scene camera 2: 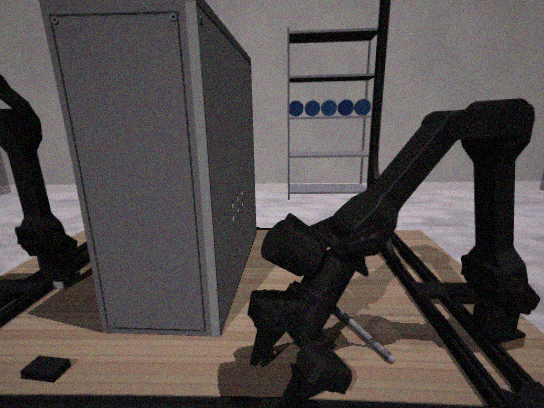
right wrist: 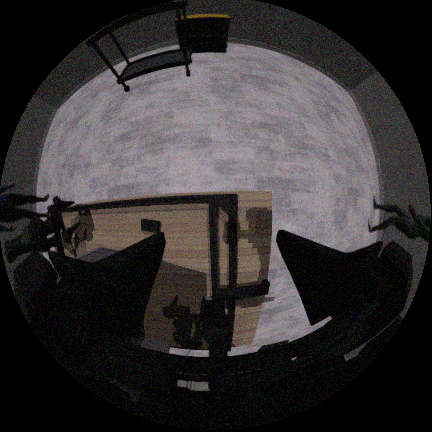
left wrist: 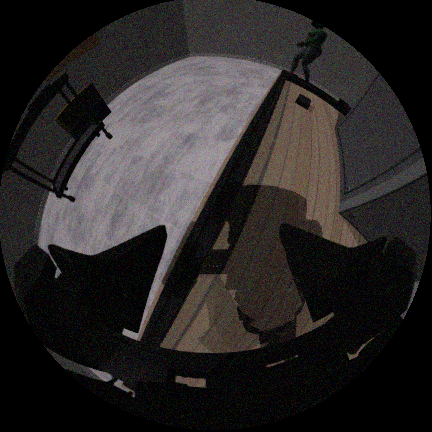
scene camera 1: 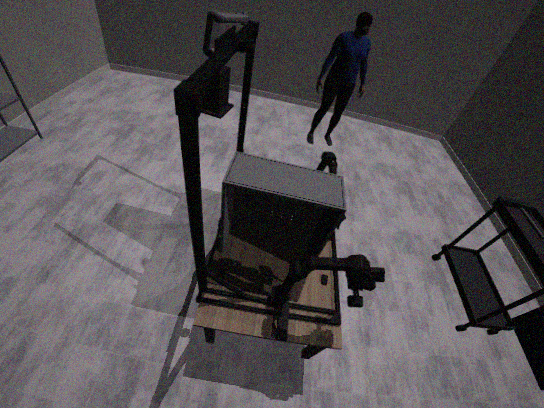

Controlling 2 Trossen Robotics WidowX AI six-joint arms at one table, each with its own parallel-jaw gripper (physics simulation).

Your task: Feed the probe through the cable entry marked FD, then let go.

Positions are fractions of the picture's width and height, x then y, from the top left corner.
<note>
The left gripper (scene camera 2: 0.49, 0.95) is open, holding nothing. The right gripper (right wrist: 0.52, 0.55) is open, with nothing in its grasp.
The left gripper shows as well in the right wrist view (right wrist: 0.18, 0.49) and in the left wrist view (left wrist: 0.52, 0.53).
</note>
